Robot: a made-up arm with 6 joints.
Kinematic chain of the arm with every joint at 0, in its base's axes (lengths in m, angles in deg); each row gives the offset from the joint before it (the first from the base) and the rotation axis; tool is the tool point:
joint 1: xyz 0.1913 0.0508 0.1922 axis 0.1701 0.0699 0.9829
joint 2: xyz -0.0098 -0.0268 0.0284 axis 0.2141 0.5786 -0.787
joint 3: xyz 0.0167 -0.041 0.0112 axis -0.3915 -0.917 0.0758
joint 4: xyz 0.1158 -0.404 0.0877 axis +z
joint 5: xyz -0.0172 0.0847 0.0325 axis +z
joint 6: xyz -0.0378 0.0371 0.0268 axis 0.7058 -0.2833 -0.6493
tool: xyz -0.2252 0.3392 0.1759
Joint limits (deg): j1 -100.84..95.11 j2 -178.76..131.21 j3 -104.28..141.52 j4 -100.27..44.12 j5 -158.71..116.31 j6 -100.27..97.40
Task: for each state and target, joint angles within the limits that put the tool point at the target. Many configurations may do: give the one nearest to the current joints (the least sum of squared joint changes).
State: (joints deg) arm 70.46 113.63 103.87 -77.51 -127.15 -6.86
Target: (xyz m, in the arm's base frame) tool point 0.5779 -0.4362 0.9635
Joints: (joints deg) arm 63.74 106.84 81.35 -81.17 -131.04 -12.11
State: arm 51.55 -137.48 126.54 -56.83 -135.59 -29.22
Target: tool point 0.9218 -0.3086 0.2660
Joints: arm 47.27 -159.58 125.94 -30.31 -125.26 -36.28
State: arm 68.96 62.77 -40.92 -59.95 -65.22 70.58
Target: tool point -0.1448 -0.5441 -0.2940
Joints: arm 44.65 92.72 -72.52 -61.09 -66.13 63.19
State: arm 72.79 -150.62 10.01 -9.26 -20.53 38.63
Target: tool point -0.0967 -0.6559 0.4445
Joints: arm 58.04 -169.83 -0.66 -53.52 -50.51 35.59
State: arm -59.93 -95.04 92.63 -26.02 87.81 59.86
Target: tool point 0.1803 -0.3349 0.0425
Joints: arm -41.96 -102.40 113.85 -47.13 62.99 30.77
